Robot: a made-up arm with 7 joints. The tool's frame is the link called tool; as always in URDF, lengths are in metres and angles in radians.
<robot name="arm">
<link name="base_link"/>
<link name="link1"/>
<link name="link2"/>
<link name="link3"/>
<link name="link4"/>
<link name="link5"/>
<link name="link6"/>
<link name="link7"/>
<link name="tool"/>
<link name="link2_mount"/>
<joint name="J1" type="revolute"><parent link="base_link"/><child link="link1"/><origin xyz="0 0 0.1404"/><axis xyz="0 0 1"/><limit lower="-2.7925" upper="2.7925" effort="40" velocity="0.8"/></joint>
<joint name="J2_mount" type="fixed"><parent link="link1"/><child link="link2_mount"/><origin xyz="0 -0.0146 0.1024"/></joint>
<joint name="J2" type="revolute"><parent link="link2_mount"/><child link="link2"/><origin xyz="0 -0.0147 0.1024" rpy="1.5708 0 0"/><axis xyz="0 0 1"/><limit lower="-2.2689" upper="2.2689" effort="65" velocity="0.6"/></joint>
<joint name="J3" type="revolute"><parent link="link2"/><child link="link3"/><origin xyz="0 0.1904 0.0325" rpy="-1.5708 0 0"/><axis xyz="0 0 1"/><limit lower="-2.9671" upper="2.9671" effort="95" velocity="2.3"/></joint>
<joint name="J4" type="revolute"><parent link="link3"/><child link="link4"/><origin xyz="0.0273 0.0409 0.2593" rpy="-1.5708 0 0"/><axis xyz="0 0 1"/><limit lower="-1.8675" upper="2.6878" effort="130" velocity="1.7"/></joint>
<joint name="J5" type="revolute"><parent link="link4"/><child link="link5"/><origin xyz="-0.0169 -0.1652 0.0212" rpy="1.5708 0 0"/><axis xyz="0 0 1"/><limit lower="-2.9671" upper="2.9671" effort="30" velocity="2.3"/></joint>
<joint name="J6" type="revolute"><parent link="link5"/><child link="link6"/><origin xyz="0 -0.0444 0.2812" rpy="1.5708 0 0"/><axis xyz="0 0 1"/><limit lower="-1.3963" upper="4.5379" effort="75" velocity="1.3"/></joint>
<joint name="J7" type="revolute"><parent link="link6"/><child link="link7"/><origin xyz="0.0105 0.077 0.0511" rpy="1.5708 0 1.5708"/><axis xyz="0 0 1"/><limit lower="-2.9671" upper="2.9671" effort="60" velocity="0.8"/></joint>
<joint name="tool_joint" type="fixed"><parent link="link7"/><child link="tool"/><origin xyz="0 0 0"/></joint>
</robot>
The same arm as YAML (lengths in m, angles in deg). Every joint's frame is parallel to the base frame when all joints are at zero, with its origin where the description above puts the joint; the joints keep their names.
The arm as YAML. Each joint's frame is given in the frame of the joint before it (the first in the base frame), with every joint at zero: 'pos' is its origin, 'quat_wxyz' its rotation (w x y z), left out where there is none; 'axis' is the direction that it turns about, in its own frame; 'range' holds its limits. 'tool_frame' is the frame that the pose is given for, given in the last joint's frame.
length_unit: m
angle_unit: deg
joints:
  - joint: J1
    pos: [0.0, 0.0, 0.1404]
    axis: [0.0, 0.0, 1.0]
    range: [-160.0, 160.0]
  - joint: J2
    pos: [0.0, -0.0293, 0.2048]
    axis: [0.0, -1.0, 0.0]
    range: [-130.0, 130.0]
  - joint: J3
    pos: [0.0, -0.0325, 0.1904]
    axis: [0.0, 0.0, 1.0]
    range: [-170.0, 170.0]
  - joint: J4
    pos: [0.0273, 0.0409, 0.2593]
    axis: [0.0, 1.0, 0.0]
    range: [-107.0, 154.0]
  - joint: J5
    pos: [-0.0169, 0.0212, 0.1652]
    axis: [0.0, 0.0, 1.0]
    range: [-170.0, 170.0]
  - joint: J6
    pos: [0.0, -0.0444, 0.2812]
    axis: [0.0, -1.0, 0.0]
    range: [-80.0, 260.0]
  - joint: J7
    pos: [0.0105, -0.0511, 0.077]
    axis: [1.0, 0.0, 0.0]
    range: [-170.0, 170.0]
tool_frame:
  pos: [0.0, 0.0, 0.0]
  quat_wxyz: [0.000003, -0.707101, 0.0, -0.707103]

